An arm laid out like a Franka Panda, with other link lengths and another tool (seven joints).
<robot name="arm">
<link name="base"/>
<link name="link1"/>
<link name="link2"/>
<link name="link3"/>
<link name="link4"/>
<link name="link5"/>
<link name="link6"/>
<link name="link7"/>
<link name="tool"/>
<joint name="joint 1" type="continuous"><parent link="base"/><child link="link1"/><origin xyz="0 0 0.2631"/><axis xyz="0 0 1"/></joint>
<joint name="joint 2" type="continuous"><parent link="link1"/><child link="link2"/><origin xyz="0 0 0"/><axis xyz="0 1 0"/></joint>
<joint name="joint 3" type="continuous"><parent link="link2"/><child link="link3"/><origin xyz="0 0 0.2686"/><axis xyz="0 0 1"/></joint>
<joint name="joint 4" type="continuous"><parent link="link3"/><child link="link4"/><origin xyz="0.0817 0 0"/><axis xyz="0 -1 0"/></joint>
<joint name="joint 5" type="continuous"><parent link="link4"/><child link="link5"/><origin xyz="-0.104 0 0.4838"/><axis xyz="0 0 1"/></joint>
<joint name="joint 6" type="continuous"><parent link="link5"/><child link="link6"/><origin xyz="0 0 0"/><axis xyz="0 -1 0"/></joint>
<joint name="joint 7" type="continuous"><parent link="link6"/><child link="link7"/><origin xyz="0.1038 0 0"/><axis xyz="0 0 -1"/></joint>
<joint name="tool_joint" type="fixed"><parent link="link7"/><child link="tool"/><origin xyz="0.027 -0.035 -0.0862" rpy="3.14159 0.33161 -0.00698"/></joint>
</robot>
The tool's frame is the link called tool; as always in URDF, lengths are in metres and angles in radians. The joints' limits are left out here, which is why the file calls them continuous.
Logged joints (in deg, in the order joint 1, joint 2, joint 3, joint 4, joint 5, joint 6, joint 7), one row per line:
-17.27 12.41 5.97 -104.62 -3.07 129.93 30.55
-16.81 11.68 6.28 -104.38 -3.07 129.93 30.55
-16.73 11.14 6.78 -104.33 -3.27 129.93 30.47
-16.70 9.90 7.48 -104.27 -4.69 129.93 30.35
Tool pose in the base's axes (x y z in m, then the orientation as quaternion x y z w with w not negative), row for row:
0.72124 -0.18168 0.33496 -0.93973 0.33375 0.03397 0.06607
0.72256 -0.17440 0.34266 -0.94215 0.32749 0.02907 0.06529
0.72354 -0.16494 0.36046 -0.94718 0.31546 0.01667 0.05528
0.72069 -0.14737 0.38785 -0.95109 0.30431 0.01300 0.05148
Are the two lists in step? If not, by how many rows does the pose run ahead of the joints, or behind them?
The pose runs 1 row ahead of the joints: the pose in row i belongs to the joints in row i + 1.
